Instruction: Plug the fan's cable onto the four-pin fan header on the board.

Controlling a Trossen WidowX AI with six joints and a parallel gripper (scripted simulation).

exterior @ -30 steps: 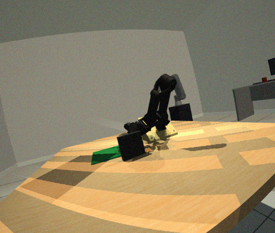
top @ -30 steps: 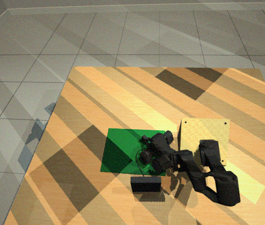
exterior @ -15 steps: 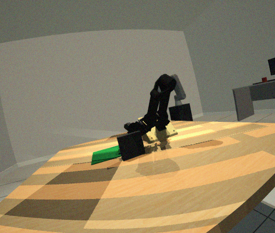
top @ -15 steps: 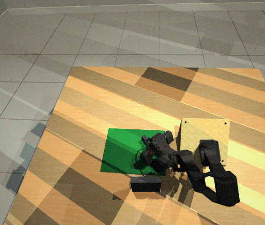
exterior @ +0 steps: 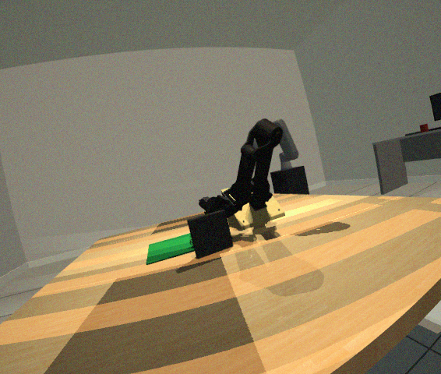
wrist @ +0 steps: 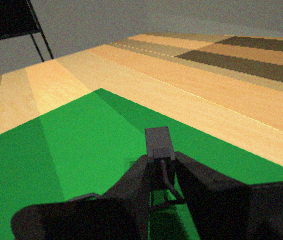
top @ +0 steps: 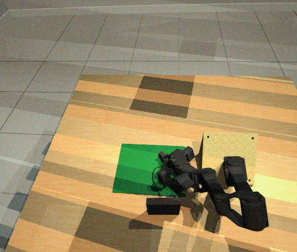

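Now: the dark plug 10 mm to the right of my gripper tip and 10 mm below it. Round my gripper tip: green board: 60 mm ahead, 40 mm to the left, 50 mm below; then black fan: 220 mm to the left, 20 mm above.
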